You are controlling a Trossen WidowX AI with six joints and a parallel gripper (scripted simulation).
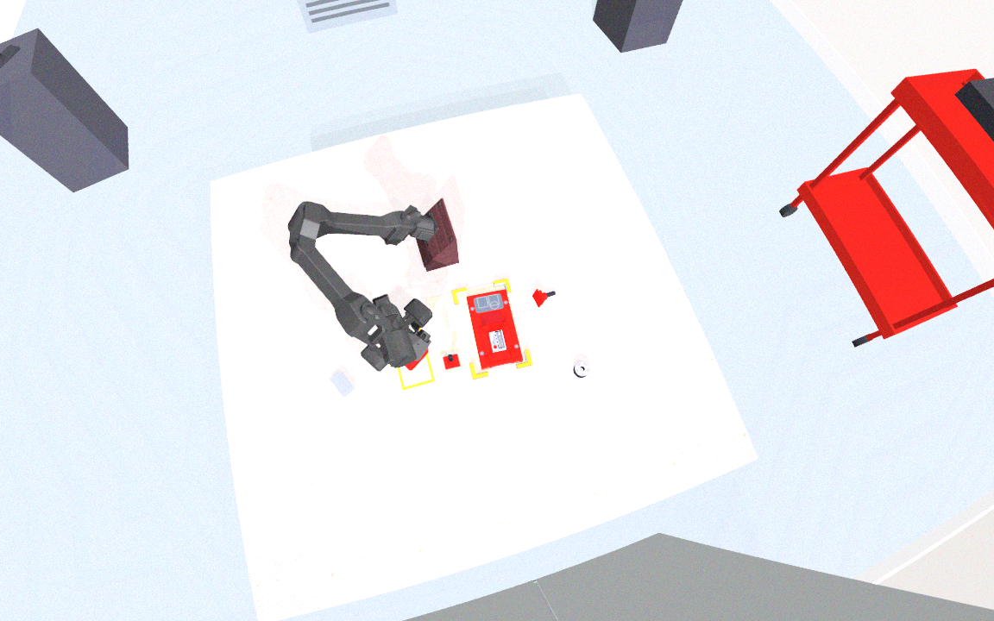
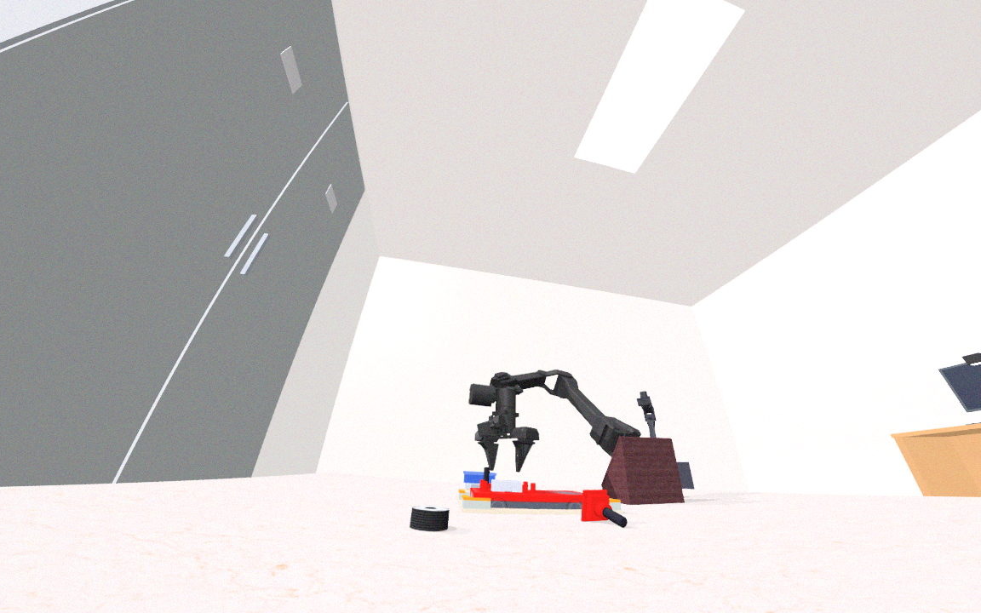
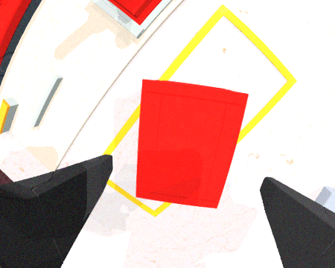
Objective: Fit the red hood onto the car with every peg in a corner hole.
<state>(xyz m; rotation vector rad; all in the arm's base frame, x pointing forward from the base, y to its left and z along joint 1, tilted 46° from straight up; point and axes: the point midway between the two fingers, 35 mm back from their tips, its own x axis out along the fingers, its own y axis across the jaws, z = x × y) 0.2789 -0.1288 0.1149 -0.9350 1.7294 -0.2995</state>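
The red hood lies 4 cm below my gripper tip. From my gripper tip the other things lie so: black wheel: 23 cm ahead, 39 cm to the left, 4 cm below.
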